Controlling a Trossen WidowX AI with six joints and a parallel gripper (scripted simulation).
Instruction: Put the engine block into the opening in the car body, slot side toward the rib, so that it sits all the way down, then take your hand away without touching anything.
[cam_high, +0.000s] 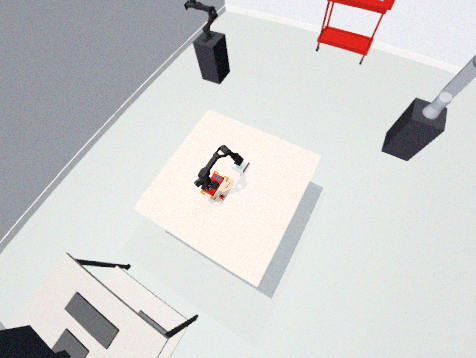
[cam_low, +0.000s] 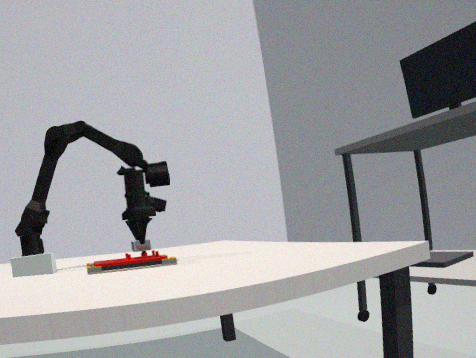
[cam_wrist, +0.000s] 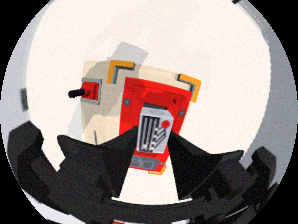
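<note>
My gripper tip is 10 mm above the grey engine block.
</note>
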